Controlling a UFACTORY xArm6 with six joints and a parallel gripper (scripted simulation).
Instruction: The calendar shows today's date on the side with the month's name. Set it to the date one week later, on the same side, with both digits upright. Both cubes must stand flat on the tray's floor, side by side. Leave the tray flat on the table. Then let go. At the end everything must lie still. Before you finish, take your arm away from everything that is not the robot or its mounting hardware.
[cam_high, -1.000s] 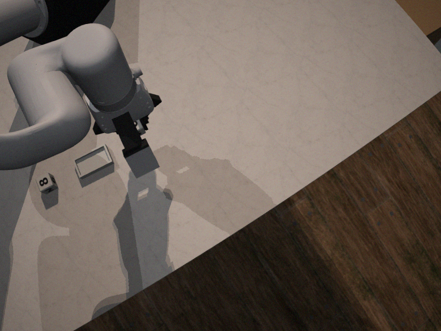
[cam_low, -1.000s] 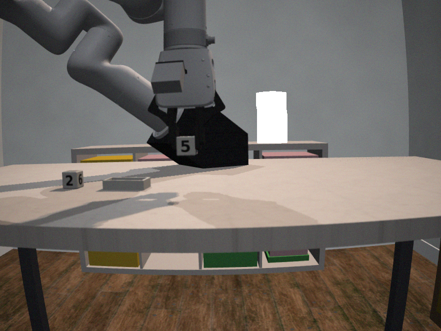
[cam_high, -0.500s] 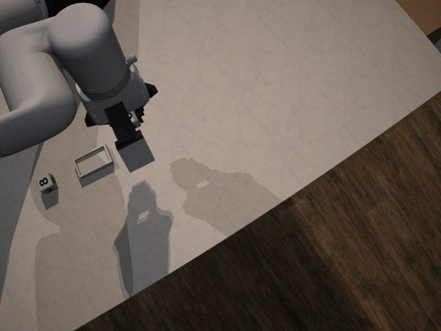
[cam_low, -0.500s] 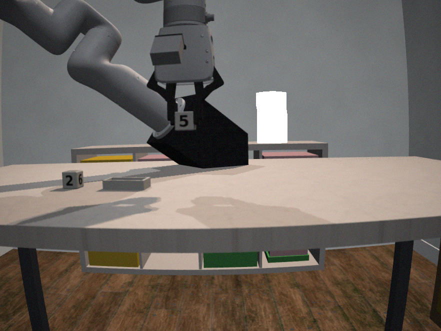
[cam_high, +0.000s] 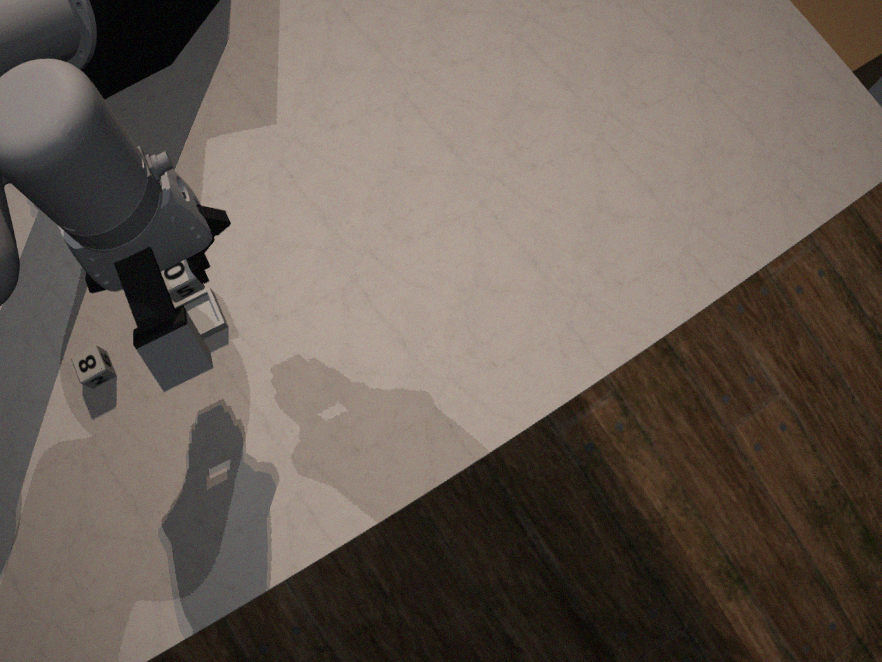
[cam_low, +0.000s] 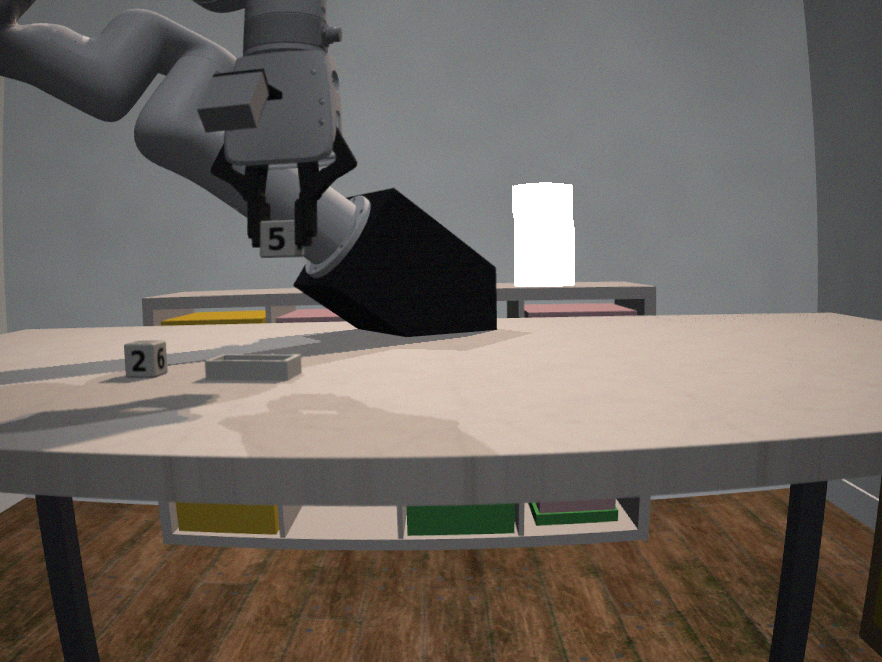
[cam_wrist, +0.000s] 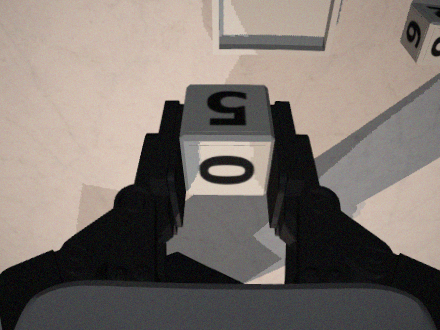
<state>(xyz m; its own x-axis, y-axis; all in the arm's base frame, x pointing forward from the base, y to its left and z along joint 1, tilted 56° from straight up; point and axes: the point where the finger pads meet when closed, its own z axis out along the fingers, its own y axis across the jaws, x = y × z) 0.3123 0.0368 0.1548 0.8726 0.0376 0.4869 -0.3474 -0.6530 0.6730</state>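
Now: the grey tray 130 mm below my hand, 30 mm to the right of it and 10 mm behind it. Also, from my hand: white cube: 130 mm to the right, 120 mm below, 50 mm behind.
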